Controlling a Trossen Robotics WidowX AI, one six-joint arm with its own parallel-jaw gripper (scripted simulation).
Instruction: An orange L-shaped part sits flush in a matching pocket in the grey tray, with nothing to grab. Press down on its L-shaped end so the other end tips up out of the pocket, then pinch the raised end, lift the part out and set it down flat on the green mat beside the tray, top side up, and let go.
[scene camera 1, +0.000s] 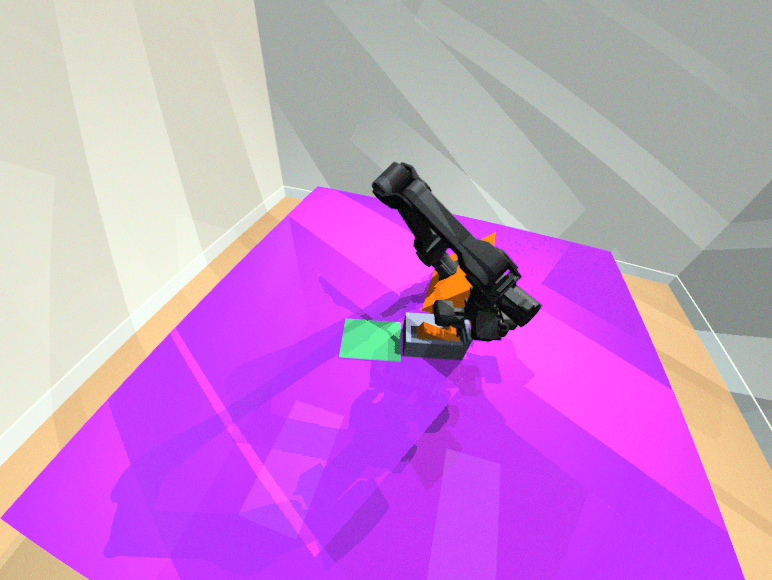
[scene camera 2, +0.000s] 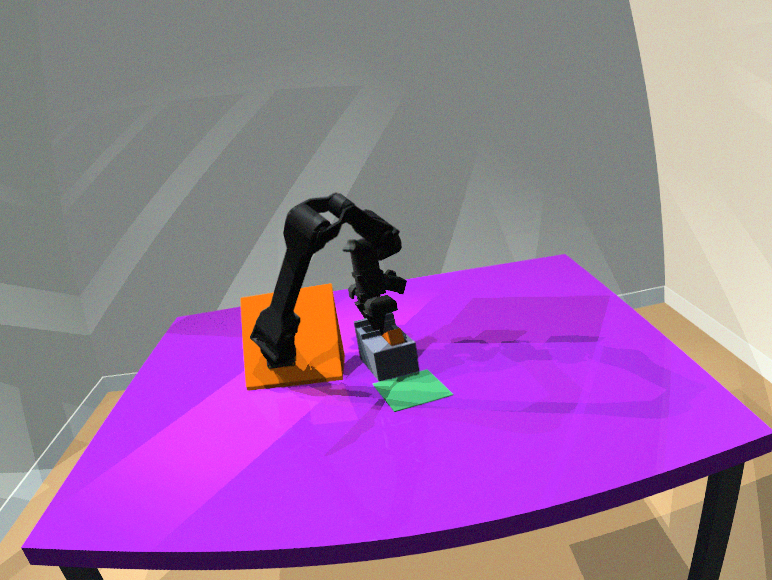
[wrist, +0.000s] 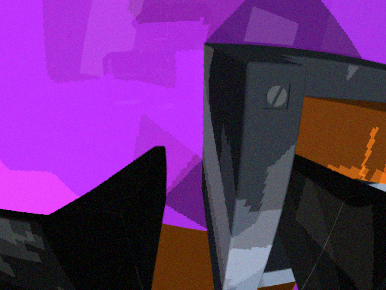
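There's a green mat (scene camera 1: 362, 339), and you get the green mat (scene camera 2: 407, 391) again in the other scene view. My gripper (scene camera 1: 465, 336) is there with the mat, and so it is for my gripper (scene camera 2: 377, 334), while the wrist view has my gripper (wrist: 213, 155) too.
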